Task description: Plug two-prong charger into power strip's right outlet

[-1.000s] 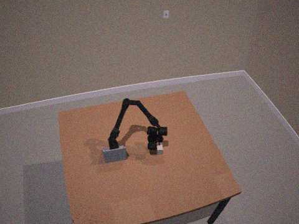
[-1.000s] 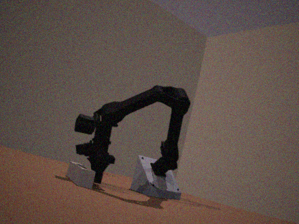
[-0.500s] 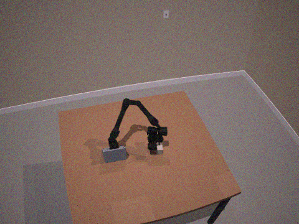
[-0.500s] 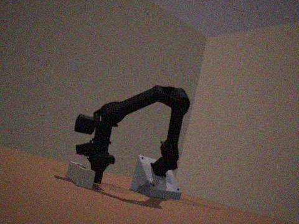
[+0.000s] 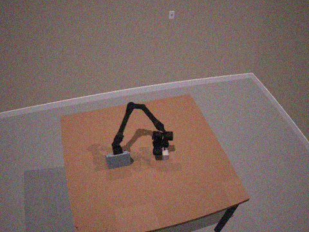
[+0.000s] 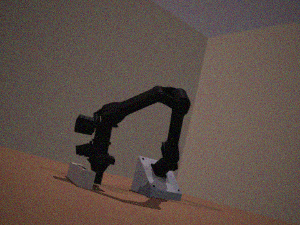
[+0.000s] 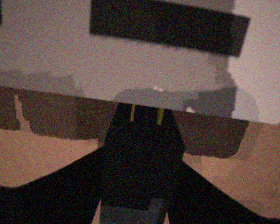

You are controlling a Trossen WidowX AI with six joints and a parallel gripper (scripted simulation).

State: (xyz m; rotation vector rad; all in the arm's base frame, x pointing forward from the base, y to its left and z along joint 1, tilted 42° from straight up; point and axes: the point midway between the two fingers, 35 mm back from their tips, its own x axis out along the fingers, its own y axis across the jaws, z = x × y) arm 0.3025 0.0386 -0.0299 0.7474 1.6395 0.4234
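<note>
Right now my gripper tip is 2 cm short of the black two-prong charger and 1 cm below it.
</note>
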